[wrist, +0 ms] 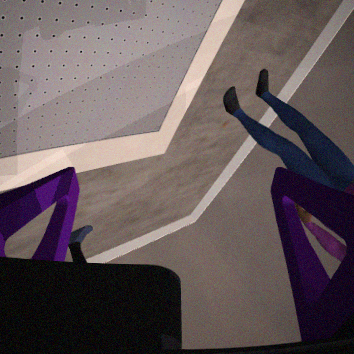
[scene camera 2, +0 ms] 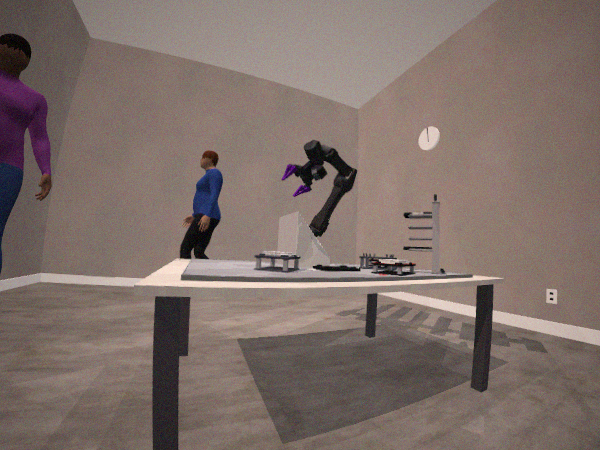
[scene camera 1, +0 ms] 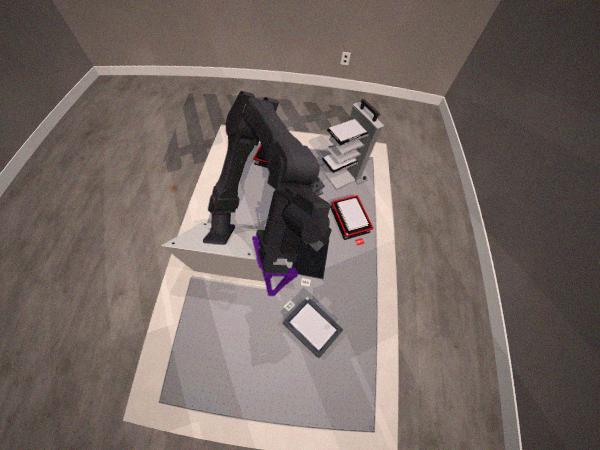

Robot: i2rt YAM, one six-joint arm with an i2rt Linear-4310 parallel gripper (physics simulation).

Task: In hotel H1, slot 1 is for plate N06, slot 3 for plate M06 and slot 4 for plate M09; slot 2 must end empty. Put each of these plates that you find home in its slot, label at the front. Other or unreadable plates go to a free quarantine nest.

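Pixels of known places: gripper, fingertip midpoint: (wrist: 174, 177) (scene camera 2: 288, 188) (scene camera 1: 266, 280); arm's base at its link origin: (scene camera 2: 304, 240) (scene camera 1: 220, 234).
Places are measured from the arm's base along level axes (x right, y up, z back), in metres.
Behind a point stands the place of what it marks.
My gripper (scene camera 2: 289, 187) {z -0.189, x 0.200, y 0.212 m} (wrist: 174, 177) {z -0.189, x 0.200, y 0.212 m} is open and empty, high above the table; in scene camera 1 a purple finger (scene camera 1: 271, 292) {z -0.205, x 0.233, y 0.252 m} shows above the black pad. Hotel (scene camera 1: 368, 150) {z -0.530, x -0.351, y 0.068 m} (scene camera 2: 435, 235) {z -0.537, x -0.355, y 0.034 m} stands at the back right, with a black-edged plate (scene camera 1: 349, 130) (scene camera 2: 417, 215) on its top shelf and another plate (scene camera 1: 341, 161) (scene camera 2: 417, 248) on a lower one. The two shelves between look bare. A white-topped plate (scene camera 1: 313, 326) {z -0.322, x 0.282, y -0.066 m} (scene camera 2: 277, 253) {z -0.379, x 0.312, y -0.071 m} lies on a grey stand. Another white-topped plate (scene camera 1: 354, 212) {z -0.490, x -0.150, y -0.076 m} lies in a red-edged nest (scene camera 1: 370, 223) {z -0.556, x -0.110, y -0.090 m}. Plate labels are unreadable.
The black pad (scene camera 1: 315, 262) {z -0.335, x 0.049, y -0.119 m} (scene camera 2: 336, 268) {z -0.371, x 0.056, y -0.120 m} is partly under the arm in scene camera 1. The arm hides most of a second red-edged item (scene camera 1: 259, 156) {z -0.081, x -0.433, y -0.091 m}. A grey pegged nest (scene camera 2: 370, 260) {z -0.088, x -0.408, y -0.096 m} stands behind. The pale wedge mount (scene camera 1: 220, 266) {z -0.015, x 0.110, y -0.008 m} (scene camera 2: 288, 232) {z -0.036, x 0.112, y 0.030 m} is beside the arm base. Two people stand beyond the table.
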